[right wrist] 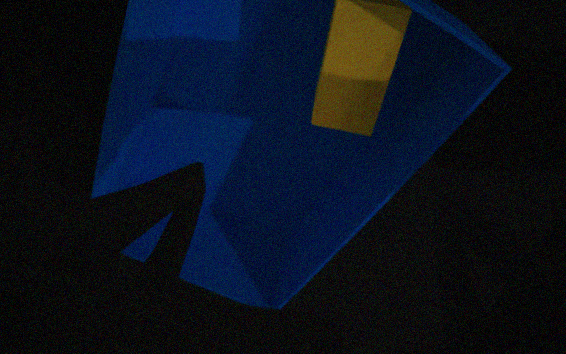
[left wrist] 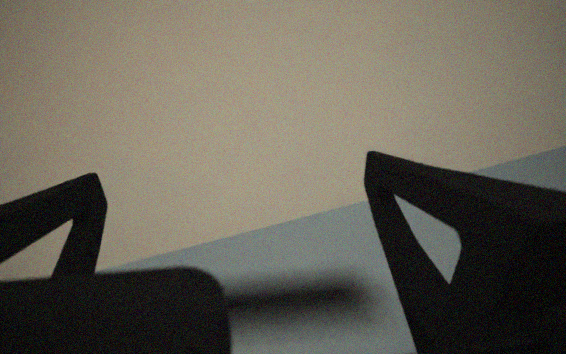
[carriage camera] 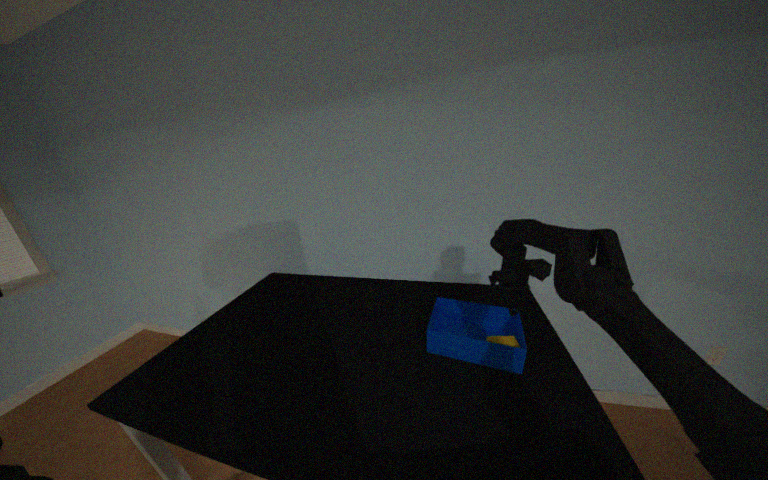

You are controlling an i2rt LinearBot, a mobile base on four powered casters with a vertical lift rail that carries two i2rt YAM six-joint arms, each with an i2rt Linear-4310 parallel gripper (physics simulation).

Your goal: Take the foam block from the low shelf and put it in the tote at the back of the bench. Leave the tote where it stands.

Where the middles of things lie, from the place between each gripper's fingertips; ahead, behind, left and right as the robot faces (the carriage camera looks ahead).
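The blue tote (carriage camera: 457,329) is 63 cm below my left hand, and it's 55 cm ahead of that hand and 61 cm to the right of it.
As for my right hand, it's 14 cm above the blue tote, 5 cm short of it and 7 cm to the right of it.
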